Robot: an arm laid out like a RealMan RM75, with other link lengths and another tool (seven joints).
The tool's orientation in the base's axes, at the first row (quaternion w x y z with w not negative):
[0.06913 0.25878 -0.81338 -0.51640]
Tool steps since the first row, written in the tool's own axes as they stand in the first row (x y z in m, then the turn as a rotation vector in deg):
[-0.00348 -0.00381 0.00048 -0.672 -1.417 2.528]
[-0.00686 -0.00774 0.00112 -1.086 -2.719 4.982]
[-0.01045 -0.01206 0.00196 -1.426 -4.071 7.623]
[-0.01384 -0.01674 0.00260 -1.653 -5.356 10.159]
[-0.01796 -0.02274 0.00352 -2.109 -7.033 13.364]
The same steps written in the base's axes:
[0.00413 0.00083 -0.00302 0.111 1.893 -2.293]
[0.00816 0.00170 -0.00623 -0.011 3.637 -4.491]
[0.01242 0.00271 -0.00984 -0.250 5.479 -6.829]
[0.01672 0.00334 -0.01371 -0.569 7.202 -9.079]
[0.02200 0.00411 -0.01875 -0.810 9.447 -11.942]

